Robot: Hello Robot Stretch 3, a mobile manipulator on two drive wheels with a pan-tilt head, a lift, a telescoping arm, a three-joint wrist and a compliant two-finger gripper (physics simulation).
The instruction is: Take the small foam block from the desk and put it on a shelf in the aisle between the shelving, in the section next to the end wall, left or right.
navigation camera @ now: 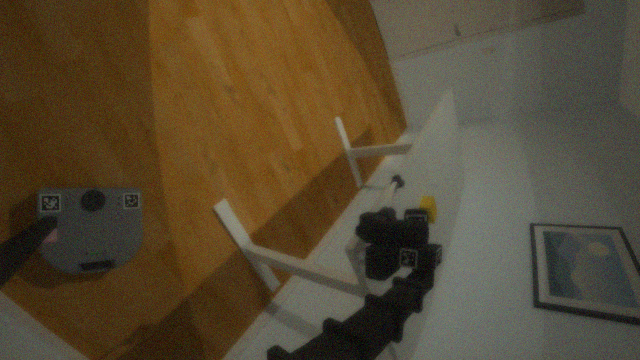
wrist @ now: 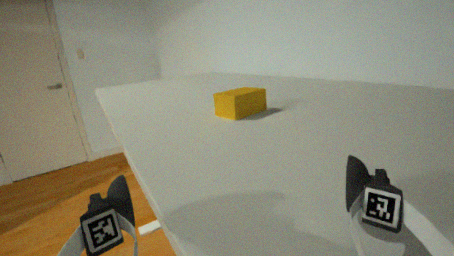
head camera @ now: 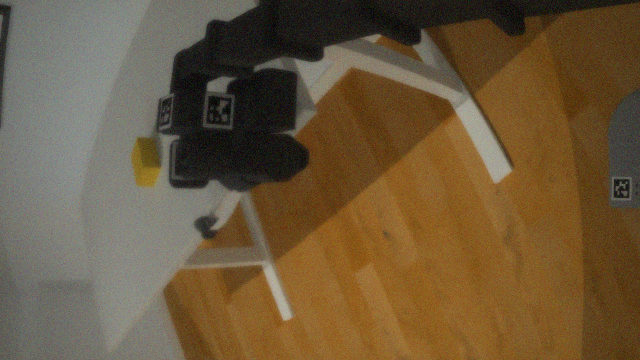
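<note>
The small foam block is yellow and lies on the white desk, casting a short shadow. My gripper is open, with its fingers wide apart and no object between them. In the wrist view the block is ahead of the fingertips, roughly centred between them and apart from both. The left finger shows over the desk's edge and the floor, the right one over the desk top. In the head view the wrist hides part of the gripper. The shelving does not show in these views.
White desk legs stand on the wood floor. My grey base is away from the desk. A wall runs behind the desk, with a framed picture. A door is beyond the far end.
</note>
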